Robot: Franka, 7 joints.
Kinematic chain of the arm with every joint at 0, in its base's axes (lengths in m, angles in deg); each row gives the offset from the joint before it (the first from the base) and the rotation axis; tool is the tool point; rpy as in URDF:
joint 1: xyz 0 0 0.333 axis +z
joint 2: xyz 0 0 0 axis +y
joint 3: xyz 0 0 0.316 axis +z
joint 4: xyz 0.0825 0 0 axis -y
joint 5: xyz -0.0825 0 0.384 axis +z
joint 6: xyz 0 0 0 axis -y
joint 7: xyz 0.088 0 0 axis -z
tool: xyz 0 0 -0.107 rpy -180 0 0
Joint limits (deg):
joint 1: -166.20..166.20
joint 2: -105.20..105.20
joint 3: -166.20..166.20
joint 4: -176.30..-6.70
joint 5: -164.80..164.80
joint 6: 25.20..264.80
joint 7: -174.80..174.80
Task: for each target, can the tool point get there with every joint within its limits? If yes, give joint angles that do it. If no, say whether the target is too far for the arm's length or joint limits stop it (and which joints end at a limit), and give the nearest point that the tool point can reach.
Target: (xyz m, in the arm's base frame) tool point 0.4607 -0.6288 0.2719
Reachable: yes | joints -53.75 81.21 -43.22 -22.92 110.62 69.41 -105.89
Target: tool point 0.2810 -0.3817 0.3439
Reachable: yes | joints -131.74 -29.43 78.23 -140.18 31.08 135.75 133.08
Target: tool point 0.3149 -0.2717 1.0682
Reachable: yes | joints 5.14 27.02 -100.06 -31.86 137.88 154.84 128.65
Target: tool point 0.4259 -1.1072 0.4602
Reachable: no: too far | nearest point 0.3062 -0.7961 0.4245 | short by 0.335 m
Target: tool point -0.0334 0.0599 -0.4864
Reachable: no: joint limits stop it (at a limit: joint 2) | nearest point -0.0576 0.1033 -0.3345 | short by 0.160 m
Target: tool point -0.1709 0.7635 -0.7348
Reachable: no: too far | nearest point -0.1179 0.5268 -0.2948 | short by 0.502 m
